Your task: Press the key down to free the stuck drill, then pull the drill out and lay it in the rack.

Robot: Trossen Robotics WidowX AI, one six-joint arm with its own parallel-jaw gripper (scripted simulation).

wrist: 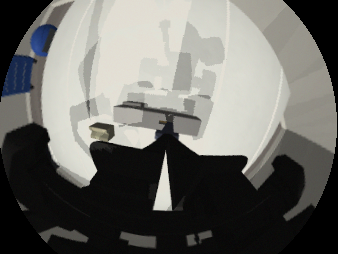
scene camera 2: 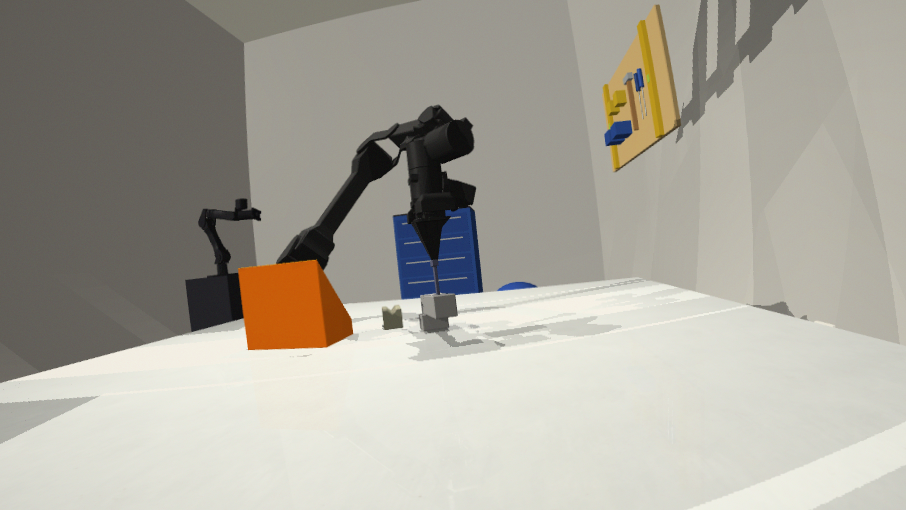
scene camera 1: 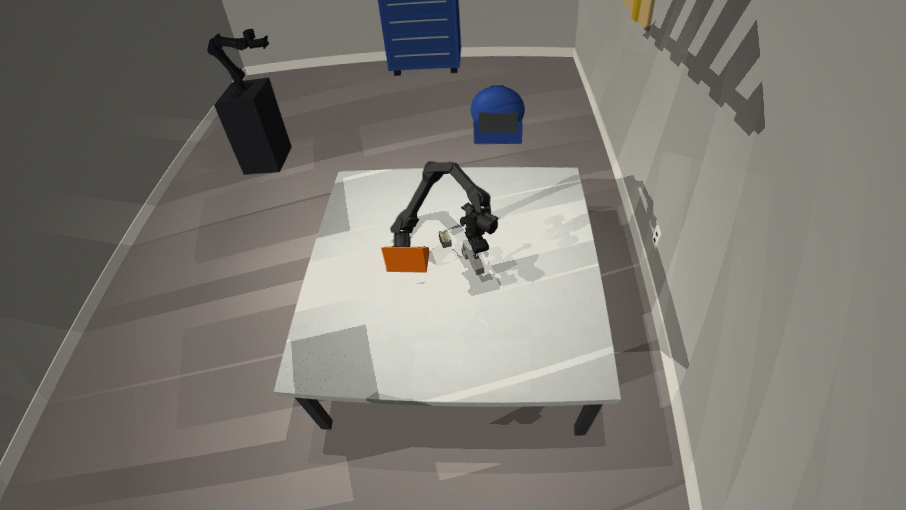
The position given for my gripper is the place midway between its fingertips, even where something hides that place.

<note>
I see my gripper (scene camera 2: 434, 260).
My gripper is seen too in the wrist view (wrist: 166, 137).
</note>
